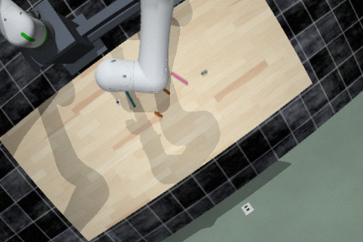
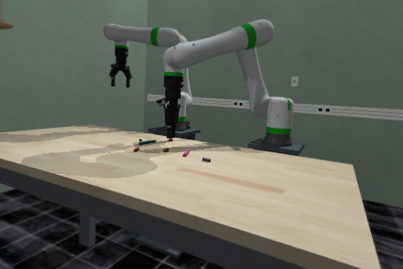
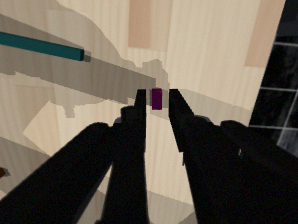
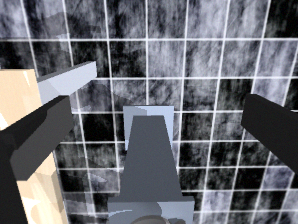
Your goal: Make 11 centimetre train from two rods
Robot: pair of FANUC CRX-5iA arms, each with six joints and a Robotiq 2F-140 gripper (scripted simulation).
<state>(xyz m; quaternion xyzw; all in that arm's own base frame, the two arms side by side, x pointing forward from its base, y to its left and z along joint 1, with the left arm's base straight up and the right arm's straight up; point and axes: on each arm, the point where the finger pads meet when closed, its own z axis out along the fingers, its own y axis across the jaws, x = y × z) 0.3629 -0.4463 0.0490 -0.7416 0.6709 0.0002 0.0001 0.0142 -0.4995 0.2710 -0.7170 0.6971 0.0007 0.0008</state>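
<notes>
My left hand is 40 mm above the magenta rod. Round my left hand: small blue rod 110 mm ahead, 100 mm to the right, 40 mm below; pink rod 180 mm ahead, 210 mm to the left, 40 mm below; turquoise rod 130 mm ahead, 40 mm to the right, 40 mm below.
</notes>
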